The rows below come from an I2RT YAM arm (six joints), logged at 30 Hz.
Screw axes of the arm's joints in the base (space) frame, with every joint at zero. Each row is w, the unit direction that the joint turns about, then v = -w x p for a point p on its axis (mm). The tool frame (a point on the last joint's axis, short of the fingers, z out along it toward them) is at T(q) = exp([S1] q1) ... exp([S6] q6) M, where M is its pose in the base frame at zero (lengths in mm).
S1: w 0 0 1 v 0.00 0.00 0.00
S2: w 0 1 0 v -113.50 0.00 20.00
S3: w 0 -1 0 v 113.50 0.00 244.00
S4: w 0 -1 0 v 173.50 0.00 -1.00
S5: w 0 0 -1 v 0.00 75.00 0.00
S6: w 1 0 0 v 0.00 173.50 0.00
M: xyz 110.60 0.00 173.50 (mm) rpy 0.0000 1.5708 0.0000 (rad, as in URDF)
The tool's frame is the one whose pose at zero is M.
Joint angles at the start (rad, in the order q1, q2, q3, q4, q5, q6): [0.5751, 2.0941, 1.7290, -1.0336, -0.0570, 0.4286]
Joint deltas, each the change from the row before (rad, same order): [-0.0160, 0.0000, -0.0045, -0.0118, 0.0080, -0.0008]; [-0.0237, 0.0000, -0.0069, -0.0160, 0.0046, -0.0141]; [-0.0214, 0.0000, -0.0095, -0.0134, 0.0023, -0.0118]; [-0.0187, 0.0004, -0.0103, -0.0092, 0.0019, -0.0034]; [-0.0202, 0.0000, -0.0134, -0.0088, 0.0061, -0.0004]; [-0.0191, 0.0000, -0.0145, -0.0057, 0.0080, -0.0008]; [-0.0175, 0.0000, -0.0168, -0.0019, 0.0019, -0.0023]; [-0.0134, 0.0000, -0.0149, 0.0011, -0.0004, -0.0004]
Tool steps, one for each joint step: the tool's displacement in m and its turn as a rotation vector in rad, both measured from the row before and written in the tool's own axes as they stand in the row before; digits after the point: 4 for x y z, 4 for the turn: [-0.0010, -0.0073, 0.0007, 0.0161, 0.0096, 0.0158]; [-0.0014, -0.0105, 0.0011, 0.0162, 0.0166, 0.0104]; [-0.0007, -0.0096, 0.0019, 0.0132, 0.0182, 0.0104]; [-0.0005, -0.0083, 0.0023, 0.0109, 0.0161, 0.0160]; [-0.0003, -0.0092, 0.0029, 0.0154, 0.0168, 0.0205]; [-0.0002, -0.0087, 0.0033, 0.0160, 0.0146, 0.0189]; [0.0001, -0.0079, 0.0039, 0.0094, 0.0158, 0.0157]; [0.0001, -0.0059, 0.0035, 0.0051, 0.0125, 0.0133]
